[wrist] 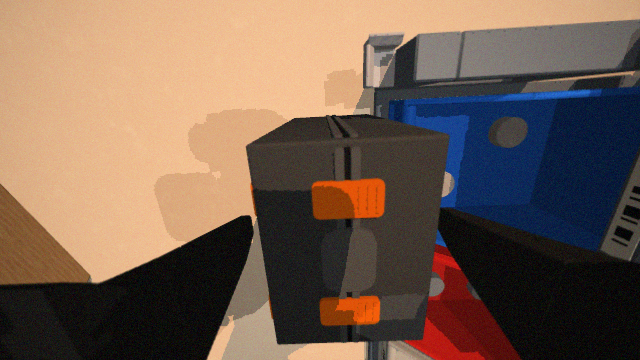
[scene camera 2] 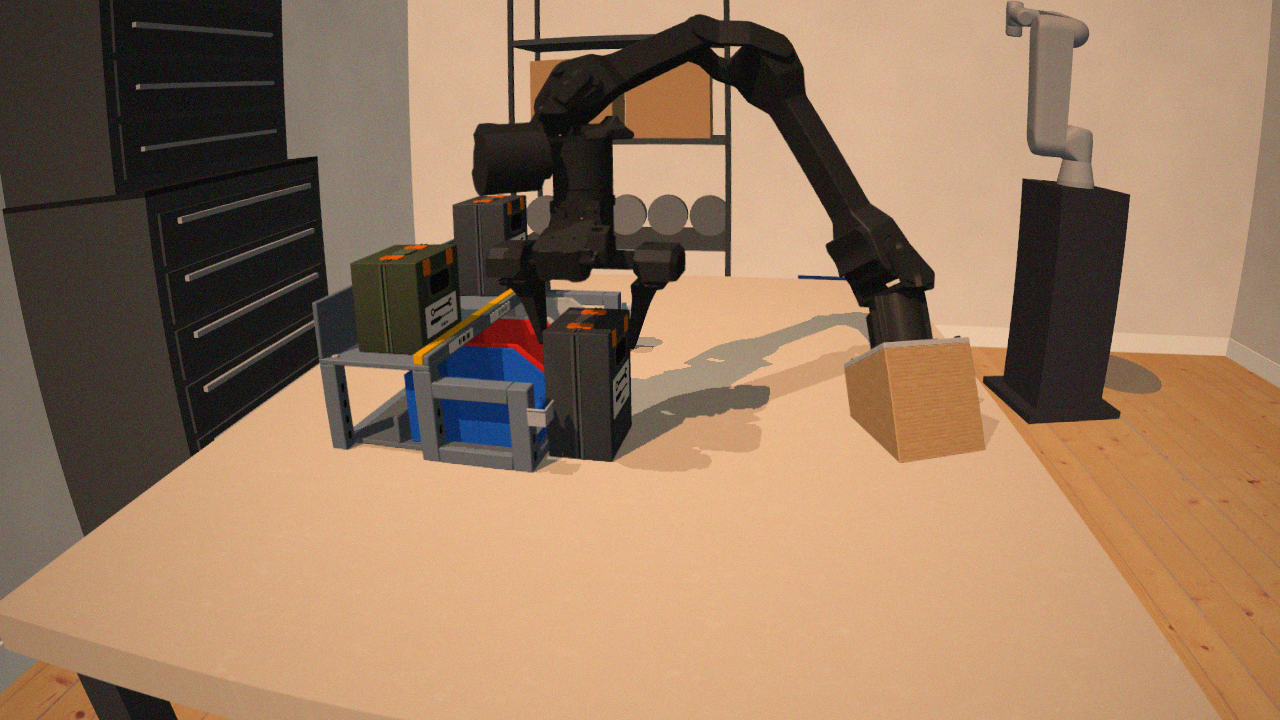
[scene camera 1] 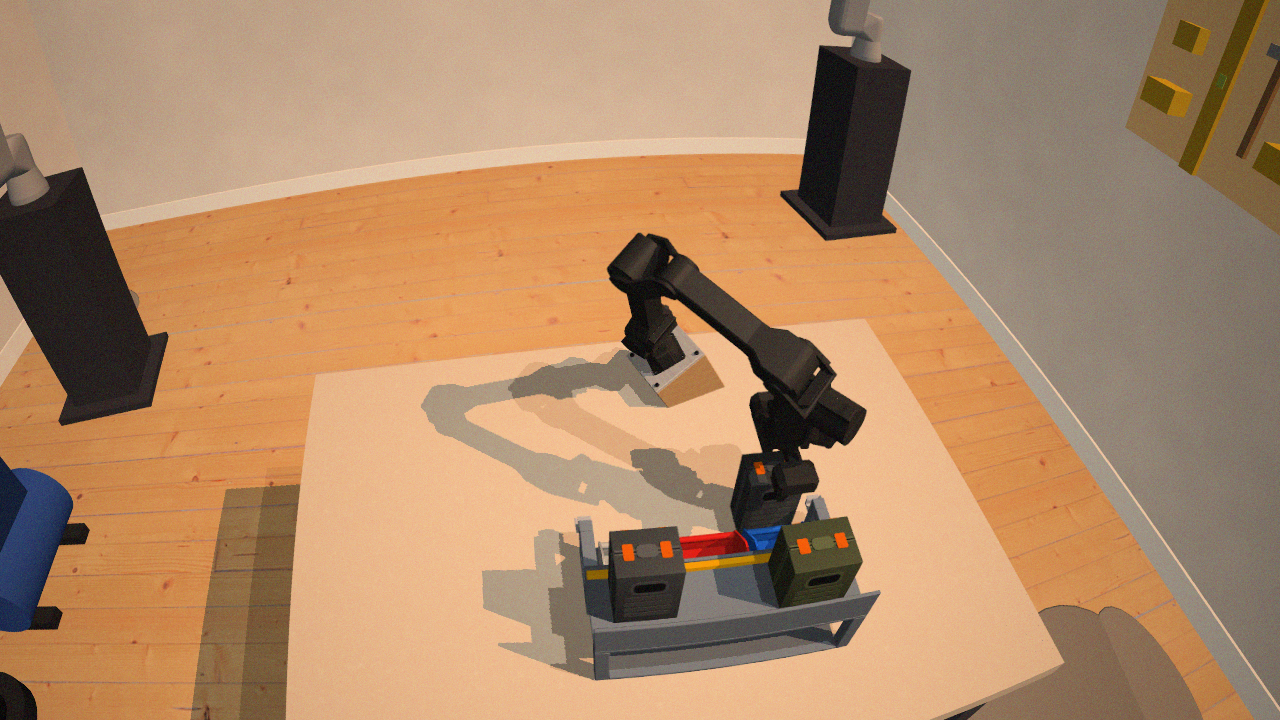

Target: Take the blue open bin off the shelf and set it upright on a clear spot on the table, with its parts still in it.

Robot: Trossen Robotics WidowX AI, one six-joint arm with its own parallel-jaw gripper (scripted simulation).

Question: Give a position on a blue open bin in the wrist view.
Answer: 562,181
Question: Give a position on a red bin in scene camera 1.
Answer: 729,542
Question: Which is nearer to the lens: the blue open bin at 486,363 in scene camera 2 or the red bin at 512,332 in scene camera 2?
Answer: The blue open bin.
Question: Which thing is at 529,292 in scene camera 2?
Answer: My gripper.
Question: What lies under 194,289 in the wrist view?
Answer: My gripper.
